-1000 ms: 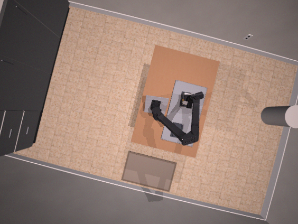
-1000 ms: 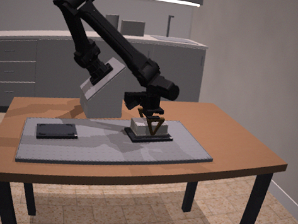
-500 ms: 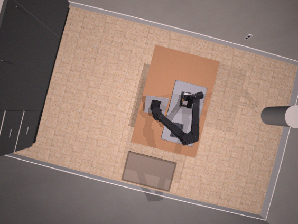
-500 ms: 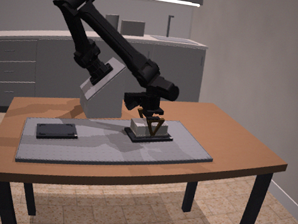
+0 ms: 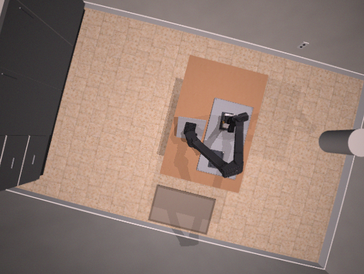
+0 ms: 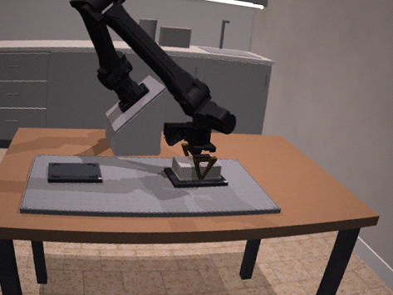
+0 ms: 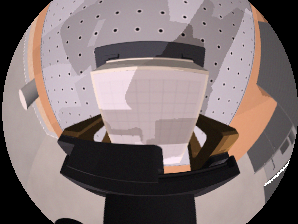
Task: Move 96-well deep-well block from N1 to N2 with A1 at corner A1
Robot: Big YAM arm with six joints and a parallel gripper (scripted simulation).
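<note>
Right now my hand is 1 cm below the white deep-well block.
</note>
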